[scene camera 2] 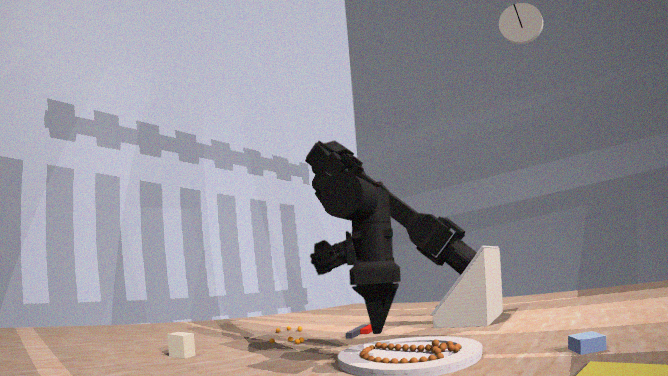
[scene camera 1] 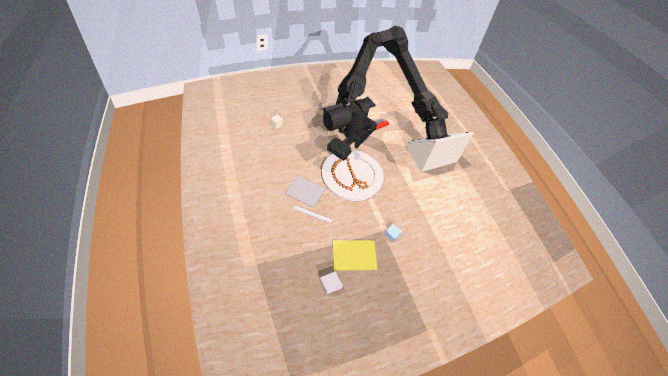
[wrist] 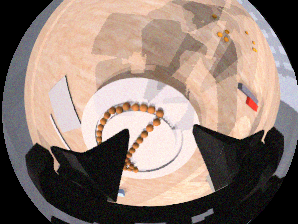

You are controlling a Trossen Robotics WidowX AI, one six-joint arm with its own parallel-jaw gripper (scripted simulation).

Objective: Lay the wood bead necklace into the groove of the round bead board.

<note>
My gripper is open, holding nothing. Also in view: a grey sheet and a yellow sheet.
My gripper also shows in scene camera 1 and in the wrist view.
</note>
